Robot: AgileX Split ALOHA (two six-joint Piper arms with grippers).
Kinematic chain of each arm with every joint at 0, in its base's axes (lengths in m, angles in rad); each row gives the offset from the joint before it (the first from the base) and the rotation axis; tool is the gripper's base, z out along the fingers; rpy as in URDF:
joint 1: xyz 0 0 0.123 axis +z
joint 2: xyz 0 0 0 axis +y
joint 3: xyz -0.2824 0 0.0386 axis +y
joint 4: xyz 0.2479 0 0.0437 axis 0.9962 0 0.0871
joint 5: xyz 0 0 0 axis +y
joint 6: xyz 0.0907 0 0.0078 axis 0.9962 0 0.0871
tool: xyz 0 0 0 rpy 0 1.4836 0
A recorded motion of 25 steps. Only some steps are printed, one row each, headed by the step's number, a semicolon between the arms.
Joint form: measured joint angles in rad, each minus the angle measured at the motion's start. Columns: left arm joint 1, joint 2, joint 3, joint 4, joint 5, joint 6; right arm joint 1, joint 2, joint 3, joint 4, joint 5, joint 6.
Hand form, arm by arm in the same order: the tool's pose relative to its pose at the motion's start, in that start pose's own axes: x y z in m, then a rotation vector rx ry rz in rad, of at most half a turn. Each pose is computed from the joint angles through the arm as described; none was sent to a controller.
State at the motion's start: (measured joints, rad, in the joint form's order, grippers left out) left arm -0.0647 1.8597 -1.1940 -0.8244 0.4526 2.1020; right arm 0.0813 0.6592 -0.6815 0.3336 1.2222 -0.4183
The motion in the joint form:
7: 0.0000 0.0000 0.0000 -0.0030 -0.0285 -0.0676; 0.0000 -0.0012 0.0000 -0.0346 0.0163 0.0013
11: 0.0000 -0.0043 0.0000 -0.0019 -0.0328 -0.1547; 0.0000 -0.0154 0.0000 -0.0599 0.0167 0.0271
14: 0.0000 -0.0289 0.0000 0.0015 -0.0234 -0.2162; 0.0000 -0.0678 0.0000 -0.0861 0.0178 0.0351
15: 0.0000 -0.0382 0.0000 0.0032 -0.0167 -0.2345; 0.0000 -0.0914 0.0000 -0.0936 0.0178 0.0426
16: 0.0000 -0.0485 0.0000 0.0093 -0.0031 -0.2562; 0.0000 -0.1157 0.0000 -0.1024 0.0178 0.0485
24: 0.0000 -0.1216 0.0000 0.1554 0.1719 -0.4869; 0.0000 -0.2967 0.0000 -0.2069 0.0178 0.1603
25: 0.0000 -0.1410 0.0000 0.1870 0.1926 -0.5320; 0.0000 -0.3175 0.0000 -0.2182 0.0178 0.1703
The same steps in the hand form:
7: 0.0012 0.0023 0.0000 -0.0257 0.0125 -0.0703; 0.0027 -0.0020 -0.0002 0.0235 0.0270 -0.0106
11: 0.0008 0.0033 -0.0015 -0.0337 0.0124 -0.1551; 0.0049 -0.0029 -0.0024 0.0497 0.0235 0.0028
14: -0.0033 0.0062 -0.0098 -0.0469 0.0008 -0.2058; 0.0112 -0.0007 -0.0101 0.0872 -0.0143 -0.0119
15: -0.0050 0.0069 -0.0129 -0.0488 -0.0047 -0.2195; 0.0140 0.0006 -0.0134 0.1004 -0.0337 -0.0130
16: -0.0070 0.0072 -0.0164 -0.0443 -0.0114 -0.2323; 0.0169 0.0018 -0.0168 0.1149 -0.0533 -0.0160
24: -0.0184 -0.0010 -0.0416 0.0814 -0.0151 -0.3110; 0.0423 0.0078 -0.0401 0.2512 -0.1994 0.0266
25: -0.0202 -0.0012 -0.0483 0.0884 -0.0064 -0.3232; 0.0454 0.0086 -0.0425 0.2658 -0.2172 0.0298

